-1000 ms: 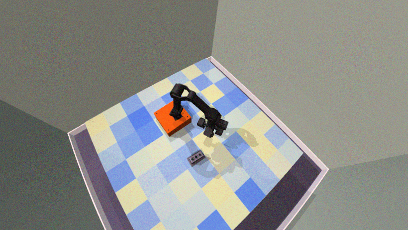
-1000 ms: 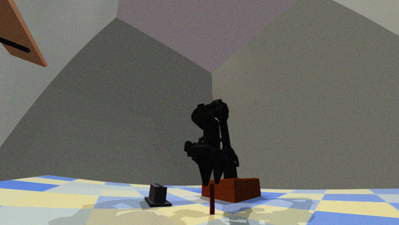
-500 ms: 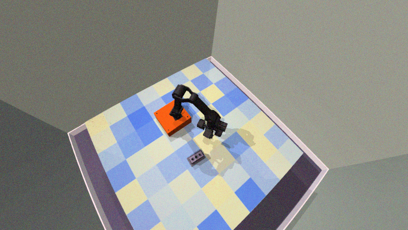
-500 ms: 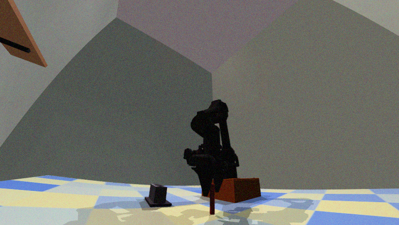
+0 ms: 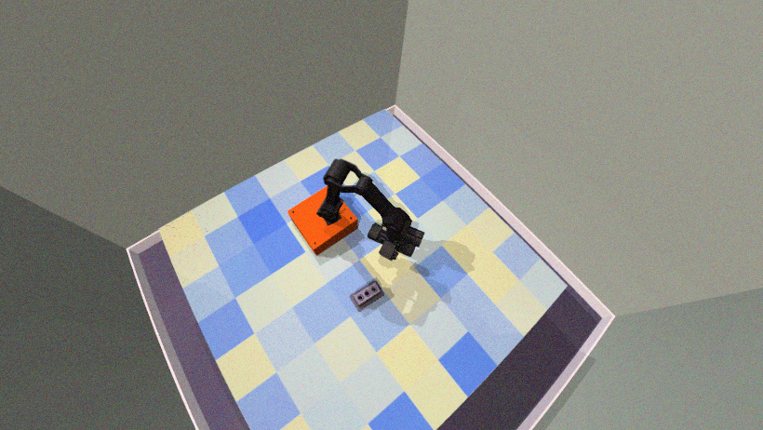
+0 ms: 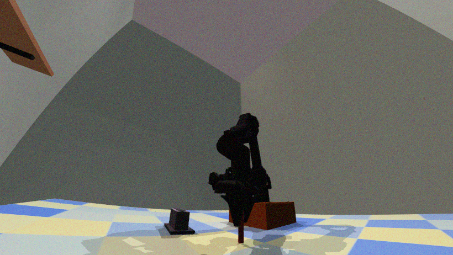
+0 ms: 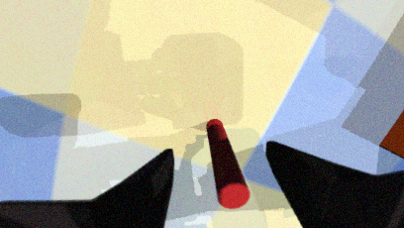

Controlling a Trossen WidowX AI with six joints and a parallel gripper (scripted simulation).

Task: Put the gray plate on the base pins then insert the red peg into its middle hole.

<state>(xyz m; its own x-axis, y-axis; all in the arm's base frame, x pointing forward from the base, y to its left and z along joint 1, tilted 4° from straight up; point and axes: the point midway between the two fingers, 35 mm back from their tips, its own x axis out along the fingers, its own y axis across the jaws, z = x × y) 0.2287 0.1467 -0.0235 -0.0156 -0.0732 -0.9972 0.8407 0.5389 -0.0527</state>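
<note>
Now: gripper tip 110 mm short of the gray plate and 180 mm to the left of it. Round my gripper tip: red peg (right at my gripper tip); then base (110 mm ahead, 180 mm to the right, 30 mm below).
</note>
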